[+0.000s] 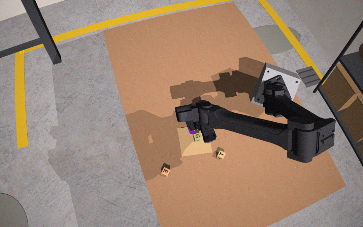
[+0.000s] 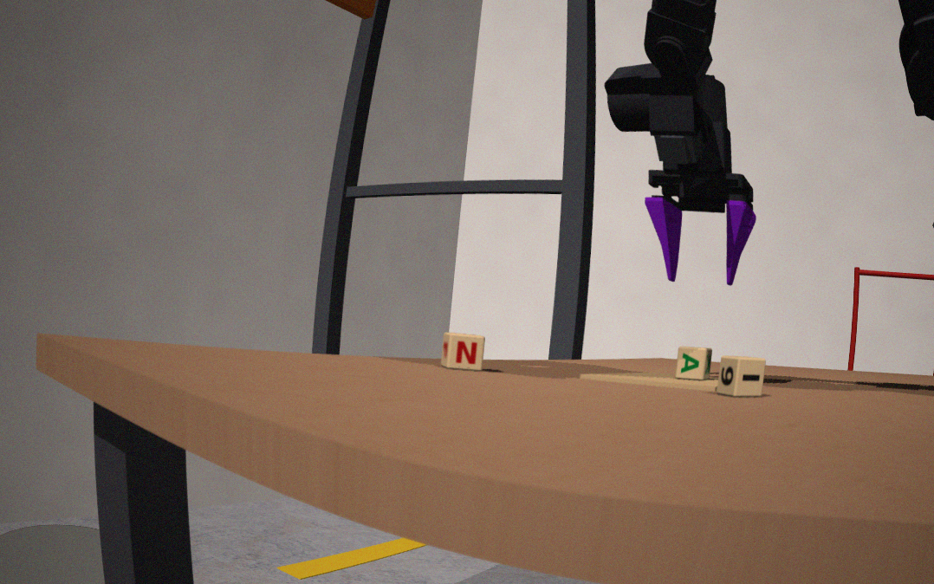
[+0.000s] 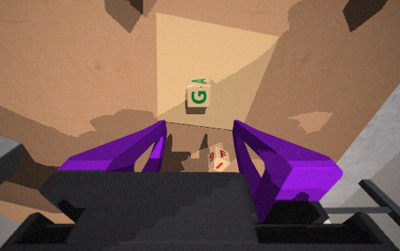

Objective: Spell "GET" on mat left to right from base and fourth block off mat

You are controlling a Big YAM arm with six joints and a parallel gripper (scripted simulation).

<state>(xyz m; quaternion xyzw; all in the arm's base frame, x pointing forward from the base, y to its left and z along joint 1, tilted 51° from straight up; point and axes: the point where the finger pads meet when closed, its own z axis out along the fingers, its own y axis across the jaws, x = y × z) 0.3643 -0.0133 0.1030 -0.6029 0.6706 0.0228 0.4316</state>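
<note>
The G block lies 80 mm below my hand. The rest, counted from my hand: E block: 170 mm ahead, 140 mm to the left, 90 mm below; square mat: 100 mm below, 10 mm ahead.
</note>
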